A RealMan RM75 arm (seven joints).
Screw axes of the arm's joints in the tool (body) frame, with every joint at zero. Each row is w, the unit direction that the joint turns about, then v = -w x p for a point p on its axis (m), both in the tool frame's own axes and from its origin. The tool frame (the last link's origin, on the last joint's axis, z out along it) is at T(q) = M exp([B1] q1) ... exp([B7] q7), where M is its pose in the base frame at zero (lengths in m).
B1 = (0, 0, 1, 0.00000, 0.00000, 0.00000)
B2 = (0, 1, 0, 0.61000, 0.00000, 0.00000)
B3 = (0, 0, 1, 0.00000, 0.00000, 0.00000)
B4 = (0, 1, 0, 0.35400, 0.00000, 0.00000)
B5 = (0, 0, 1, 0.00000, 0.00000, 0.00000)
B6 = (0, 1, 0, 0.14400, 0.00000, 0.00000)
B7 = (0, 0, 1, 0.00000, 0.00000, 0.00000)
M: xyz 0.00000 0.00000 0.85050 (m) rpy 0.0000 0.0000 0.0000 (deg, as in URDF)
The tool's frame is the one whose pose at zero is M.
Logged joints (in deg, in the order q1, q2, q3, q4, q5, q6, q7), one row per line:
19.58, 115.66, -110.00, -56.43, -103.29, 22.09, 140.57
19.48, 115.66, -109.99, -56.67, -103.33, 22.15, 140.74
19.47, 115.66, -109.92, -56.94, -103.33, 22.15, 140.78
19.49, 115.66, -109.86, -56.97, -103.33, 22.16, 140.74
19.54, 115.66, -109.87, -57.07, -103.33, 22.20, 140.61
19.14, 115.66, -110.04, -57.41, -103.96, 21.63, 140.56
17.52, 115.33, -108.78, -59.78, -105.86, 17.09, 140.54
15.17, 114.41, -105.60, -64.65, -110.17, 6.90, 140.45
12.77, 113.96, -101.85, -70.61, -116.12, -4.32, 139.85
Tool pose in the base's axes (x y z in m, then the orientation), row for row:
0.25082, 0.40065, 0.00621, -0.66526, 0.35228, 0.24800, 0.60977
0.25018, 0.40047, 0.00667, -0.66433, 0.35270, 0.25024, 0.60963
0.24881, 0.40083, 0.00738, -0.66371, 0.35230, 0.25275, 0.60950
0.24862, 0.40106, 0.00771, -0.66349, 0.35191, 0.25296, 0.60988
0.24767, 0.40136, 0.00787, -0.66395, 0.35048, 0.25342, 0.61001
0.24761, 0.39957, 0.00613, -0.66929, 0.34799, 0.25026, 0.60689
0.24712, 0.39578, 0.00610, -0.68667, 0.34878, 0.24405, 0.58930
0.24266, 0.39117, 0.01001, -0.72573, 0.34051, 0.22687, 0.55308
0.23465, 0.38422, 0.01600, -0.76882, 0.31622, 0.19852, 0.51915
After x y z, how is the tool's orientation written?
As a quaternion, x y z w.
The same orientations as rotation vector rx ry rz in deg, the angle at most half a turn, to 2 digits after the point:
-88.01, 46.61, 32.81
-87.89, 46.66, 33.11
-87.82, 46.61, 33.44
-87.77, 46.55, 33.46
-87.83, 46.36, 33.52
-88.65, 46.09, 33.15
-91.61, 46.53, 32.56
-98.30, 46.12, 30.73
-105.65, 43.45, 27.28

